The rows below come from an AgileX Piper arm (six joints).
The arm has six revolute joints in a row. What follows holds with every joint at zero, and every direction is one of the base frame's. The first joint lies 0.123 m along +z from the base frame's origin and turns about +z. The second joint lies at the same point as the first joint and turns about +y. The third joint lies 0.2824 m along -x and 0.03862 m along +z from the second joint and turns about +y. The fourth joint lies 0.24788 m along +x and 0.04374 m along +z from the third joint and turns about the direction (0.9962, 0, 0.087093). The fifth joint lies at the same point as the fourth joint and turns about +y. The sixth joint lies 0.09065 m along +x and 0.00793 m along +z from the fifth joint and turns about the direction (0.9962, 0, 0.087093). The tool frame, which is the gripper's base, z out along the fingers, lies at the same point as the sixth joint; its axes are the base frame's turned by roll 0, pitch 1.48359 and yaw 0 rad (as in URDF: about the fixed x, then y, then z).
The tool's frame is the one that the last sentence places.
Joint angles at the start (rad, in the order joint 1, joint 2, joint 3, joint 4, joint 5, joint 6):
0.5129, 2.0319, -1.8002, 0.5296, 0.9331, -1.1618
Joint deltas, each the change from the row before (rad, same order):
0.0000, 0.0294, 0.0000, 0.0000, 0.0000, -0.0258
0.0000, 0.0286, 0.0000, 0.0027, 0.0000, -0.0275
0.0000, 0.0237, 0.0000, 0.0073, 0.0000, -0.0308
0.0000, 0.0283, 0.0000, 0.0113, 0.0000, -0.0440
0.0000, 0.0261, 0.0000, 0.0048, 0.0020, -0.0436
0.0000, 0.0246, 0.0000, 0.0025, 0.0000, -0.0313
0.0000, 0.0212, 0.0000, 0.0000, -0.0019, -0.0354
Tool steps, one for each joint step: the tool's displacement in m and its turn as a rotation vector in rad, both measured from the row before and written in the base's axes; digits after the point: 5 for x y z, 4 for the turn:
0.00370, 0.00208, -0.01347, -0.0200, 0.0104, 0.0201
0.00320, 0.00200, -0.01312, -0.0171, 0.0103, 0.0213
0.00229, 0.00181, -0.01077, -0.0109, 0.0066, 0.0231
0.00239, 0.00216, -0.01284, -0.0112, 0.0051, 0.0329
0.00188, 0.00147, -0.01217, -0.0152, 0.0022, 0.0354
0.00173, 0.00115, -0.01156, -0.0136, 0.0053, 0.0251
0.00150, 0.00078, -0.01004, -0.0134, -0.0024, 0.0285

